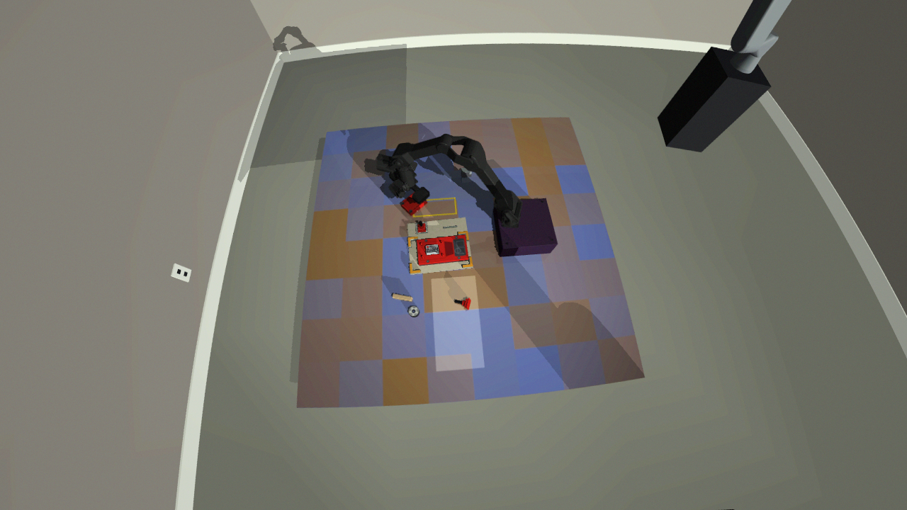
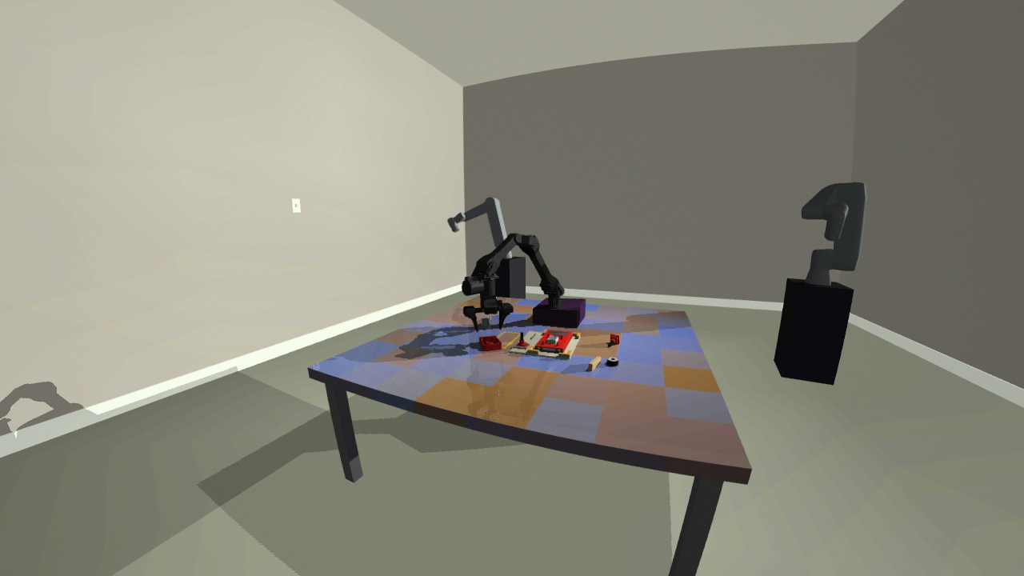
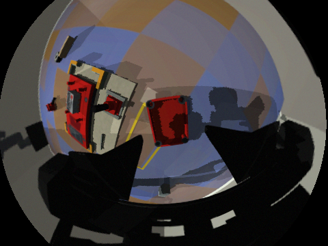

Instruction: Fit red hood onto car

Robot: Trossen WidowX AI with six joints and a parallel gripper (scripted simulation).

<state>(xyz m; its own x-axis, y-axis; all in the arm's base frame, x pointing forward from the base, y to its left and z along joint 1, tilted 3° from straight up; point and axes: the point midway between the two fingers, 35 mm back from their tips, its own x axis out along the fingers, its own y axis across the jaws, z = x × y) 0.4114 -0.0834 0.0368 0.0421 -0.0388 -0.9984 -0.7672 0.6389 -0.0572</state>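
My gripper tip is now 50 mm above the red hood. The rest, counted from my gripper tip: wooden block 420 mm to the left, 50 mm below, 20 mm behind; then grey engine block 230 mm to the left, 120 mm behind, 40 mm below; then cream jig 200 mm to the left, 130 mm behind, 50 mm below.
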